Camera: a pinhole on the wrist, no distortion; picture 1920 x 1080 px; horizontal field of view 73.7 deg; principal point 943.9 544.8 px. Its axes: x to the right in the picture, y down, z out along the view. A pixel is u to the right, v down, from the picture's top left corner.
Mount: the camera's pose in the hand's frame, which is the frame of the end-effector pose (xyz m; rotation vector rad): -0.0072 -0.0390 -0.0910 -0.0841 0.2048 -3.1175
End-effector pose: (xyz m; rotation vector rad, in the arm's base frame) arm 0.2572 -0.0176 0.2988 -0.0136 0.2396 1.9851
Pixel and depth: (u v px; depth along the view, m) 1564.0 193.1 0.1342
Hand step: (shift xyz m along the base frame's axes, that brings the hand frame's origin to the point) 0.0513 -0.0416 0.0534
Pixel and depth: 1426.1 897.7 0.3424
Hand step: 0.2347 0.0088 0.2220
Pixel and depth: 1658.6 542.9 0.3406
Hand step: 0.1779 -0.0818 0.2581
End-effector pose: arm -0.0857 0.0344 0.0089 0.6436 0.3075 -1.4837
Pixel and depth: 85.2 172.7 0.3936
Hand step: -0.0055 -0.3988 0.0890
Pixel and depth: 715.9 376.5 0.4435
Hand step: -0.0959 -0.2773 0.2190
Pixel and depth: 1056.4 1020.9 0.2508
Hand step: -0.1902 -0.0655 0.0904
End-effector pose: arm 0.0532 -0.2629 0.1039 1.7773 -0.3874 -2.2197
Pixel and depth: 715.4 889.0 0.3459
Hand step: -0.2538 0.1437 -0.0825
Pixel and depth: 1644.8 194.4 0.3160
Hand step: -0.2021 0.0683 0.1999
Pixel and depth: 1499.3 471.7 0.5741
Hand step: -0.4397 0.1827 0.2757
